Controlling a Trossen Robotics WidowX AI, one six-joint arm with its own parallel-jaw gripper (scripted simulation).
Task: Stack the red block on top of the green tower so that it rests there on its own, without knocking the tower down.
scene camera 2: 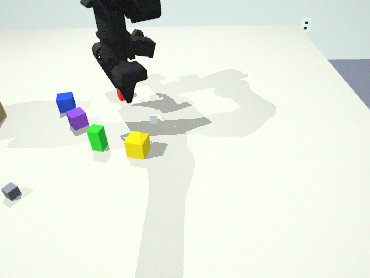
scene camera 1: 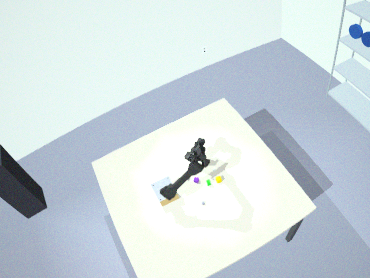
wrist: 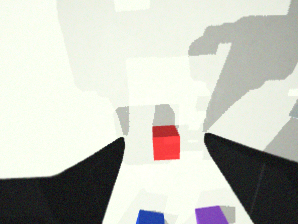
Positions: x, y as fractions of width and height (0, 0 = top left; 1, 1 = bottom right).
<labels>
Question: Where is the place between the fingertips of my gripper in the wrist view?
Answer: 0.55, 0.62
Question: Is my gripper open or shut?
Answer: Open.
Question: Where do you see a red block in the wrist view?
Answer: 0.56, 0.63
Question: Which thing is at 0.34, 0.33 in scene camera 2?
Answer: My gripper.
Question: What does my gripper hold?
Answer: Nothing.
</labels>
